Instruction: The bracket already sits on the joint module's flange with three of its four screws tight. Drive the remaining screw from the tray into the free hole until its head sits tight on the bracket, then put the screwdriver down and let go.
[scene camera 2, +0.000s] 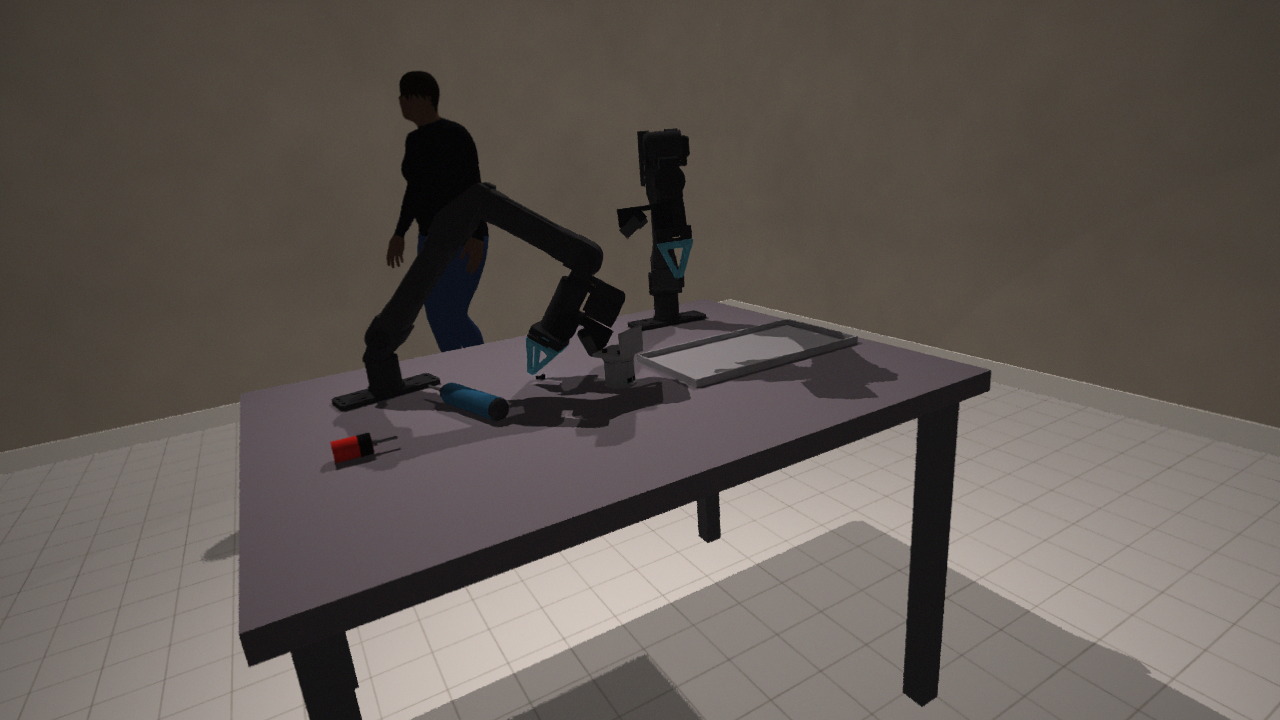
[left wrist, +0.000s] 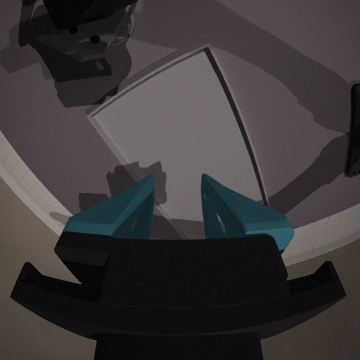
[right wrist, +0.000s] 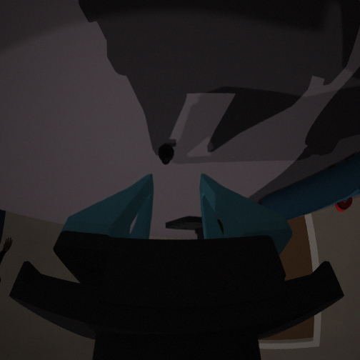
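Pixels of known places: left gripper, fingertip midpoint: (scene camera 2: 678, 277); right gripper, fingertip midpoint: (scene camera 2: 533, 371); left arm's base, origin of the base link: (scene camera 2: 667, 322); right arm's base, origin of the base link: (scene camera 2: 387, 393).
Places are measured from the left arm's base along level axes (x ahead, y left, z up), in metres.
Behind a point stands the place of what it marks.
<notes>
The screwdriver (scene camera 2: 474, 401) {z 0.032, x 0.391, y -0.569 m} (right wrist: 320, 186), with a thick blue handle, lies on the table. A small dark screw (scene camera 2: 540, 377) {z 0.004, x 0.250, y -0.413 m} (right wrist: 166, 153) is on the table, outside the tray (scene camera 2: 776, 364) {z 0.002, x 0.461, y 0.012 m} (left wrist: 208, 48). The grey joint module (scene camera 2: 618, 372) {z 0.031, x 0.396, y -0.299 m} stands beside the tray. The bracket (scene camera 2: 631, 340) {z 0.090, x 0.401, y -0.270 m} (left wrist: 82, 44) sits on it with its plate upright; two dark spots show on it in the left wrist view, but screws and free hole cannot be told apart. My right gripper (scene camera 2: 535, 370) {z 0.019, x 0.247, y -0.425 m} (right wrist: 176, 181) is slightly open and empty, low near the screw. My left gripper (scene camera 2: 678, 274) {z 0.177, x 0.319, y -0.122 m} (left wrist: 177, 181) is slightly open and empty, high beyond the tray.
A red and black object (scene camera 2: 350, 447) {z 0.024, x 0.461, y -0.774 m} with two thin prongs lies at the table's left part, nearer the camera than the screwdriver. The right arm's camera and wrist hang close to the bracket. A person (scene camera 2: 443, 179) stands behind the table (scene camera 2: 447, 510) {z 0.000, x 0.698, y -0.668 m}.
</notes>
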